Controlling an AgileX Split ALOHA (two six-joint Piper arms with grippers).
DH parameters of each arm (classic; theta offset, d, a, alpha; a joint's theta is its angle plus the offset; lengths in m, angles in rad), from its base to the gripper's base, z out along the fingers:
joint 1: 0 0.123 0 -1.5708
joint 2: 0.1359 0 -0.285 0
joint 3: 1.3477 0 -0.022 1.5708
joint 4: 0 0.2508 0 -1.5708
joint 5: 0 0 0.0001 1.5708
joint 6: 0 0.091 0 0
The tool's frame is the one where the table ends.
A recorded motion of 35 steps. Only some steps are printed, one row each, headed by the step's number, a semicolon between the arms.
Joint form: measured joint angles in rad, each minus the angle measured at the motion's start. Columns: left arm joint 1, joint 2, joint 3, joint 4, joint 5, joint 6; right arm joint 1, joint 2, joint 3, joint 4, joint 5, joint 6.
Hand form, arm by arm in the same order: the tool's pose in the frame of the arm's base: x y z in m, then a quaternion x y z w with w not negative. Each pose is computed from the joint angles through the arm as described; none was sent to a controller.
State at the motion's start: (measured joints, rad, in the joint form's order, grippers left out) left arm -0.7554 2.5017 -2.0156 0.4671 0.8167 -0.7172; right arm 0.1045 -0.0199 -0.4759 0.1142 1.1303 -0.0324
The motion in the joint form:
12: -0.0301 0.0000 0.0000 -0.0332 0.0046 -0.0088; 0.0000 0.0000 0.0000 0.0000 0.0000 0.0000
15: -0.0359 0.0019 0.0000 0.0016 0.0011 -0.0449; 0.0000 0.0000 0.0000 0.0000 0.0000 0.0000
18: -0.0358 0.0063 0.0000 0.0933 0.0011 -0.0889; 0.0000 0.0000 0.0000 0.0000 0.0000 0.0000
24: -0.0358 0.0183 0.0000 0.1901 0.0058 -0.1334; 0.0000 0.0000 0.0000 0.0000 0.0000 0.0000
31: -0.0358 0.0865 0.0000 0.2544 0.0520 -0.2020; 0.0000 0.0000 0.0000 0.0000 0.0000 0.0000
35: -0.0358 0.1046 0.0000 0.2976 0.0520 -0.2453; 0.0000 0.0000 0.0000 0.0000 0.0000 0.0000
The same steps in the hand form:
12: 0.3894 -0.3499 0.1037 0.14547 0.95769 0.01472 0.24790; -0.0094 0.0084 0.2654 -0.06359 0.86815 0.07451 0.48653
15: 0.3893 -0.3512 0.1037 0.14062 0.95567 0.01937 0.25795; -0.0094 0.0084 0.2654 -0.06359 0.86815 0.07451 0.48653
18: 0.3939 -0.3482 0.1042 0.14429 0.94761 0.04236 0.28182; -0.0094 0.0084 0.2654 -0.06359 0.86815 0.07451 0.48653
24: 0.3983 -0.3450 0.1012 0.14980 0.93842 0.06951 0.30348; -0.0094 0.0084 0.2654 -0.06359 0.86815 0.07451 0.48653
31: 0.3983 -0.3377 0.0674 0.13759 0.94087 0.11558 0.28717; -0.0094 0.0084 0.2654 -0.06359 0.86815 0.07451 0.48653
35: 0.3998 -0.3360 0.0598 0.13178 0.93793 0.12586 0.29509; -0.0094 0.0084 0.2654 -0.06359 0.86815 0.07451 0.48653

